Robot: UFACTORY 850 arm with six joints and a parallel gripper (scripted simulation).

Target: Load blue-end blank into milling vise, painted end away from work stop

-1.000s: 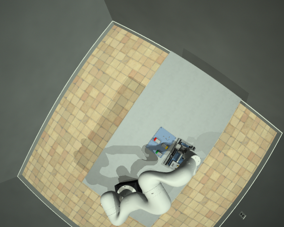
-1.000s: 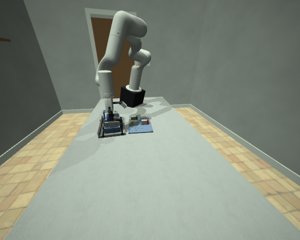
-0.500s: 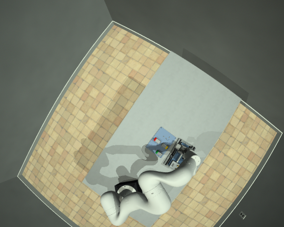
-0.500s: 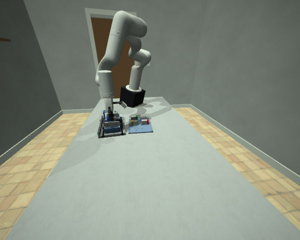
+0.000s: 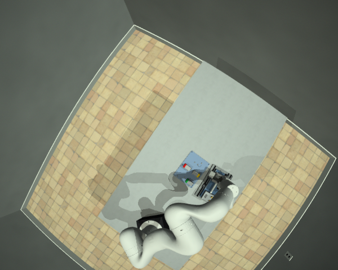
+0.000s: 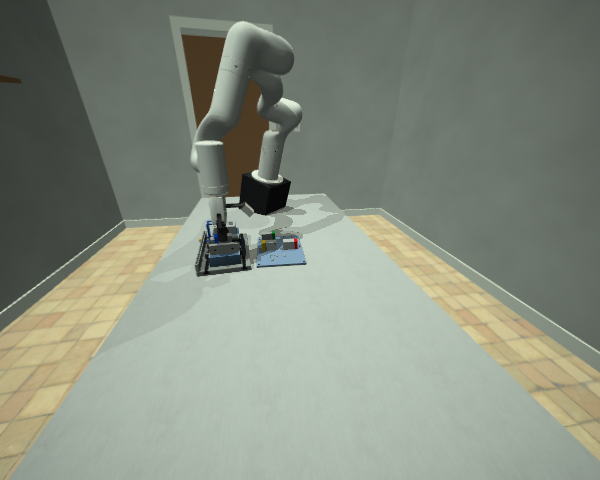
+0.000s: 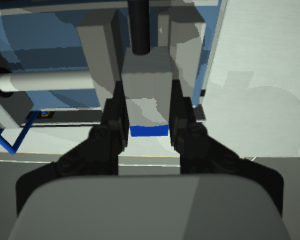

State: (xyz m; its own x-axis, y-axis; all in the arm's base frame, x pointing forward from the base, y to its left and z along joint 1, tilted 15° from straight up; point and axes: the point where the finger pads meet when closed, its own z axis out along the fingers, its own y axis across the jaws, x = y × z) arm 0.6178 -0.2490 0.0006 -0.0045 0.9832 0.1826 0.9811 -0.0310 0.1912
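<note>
Right now my hand is 50 mm to the right of the black rod and 30 mm above it. From my hand the other things lie so: yellow-ended blank 60 mm behind, 170 mm to the left, 100 mm below; then vise 70 mm behind, 80 mm below; then infeed plate 50 mm behind, 220 mm to the left, 120 mm below.
</note>
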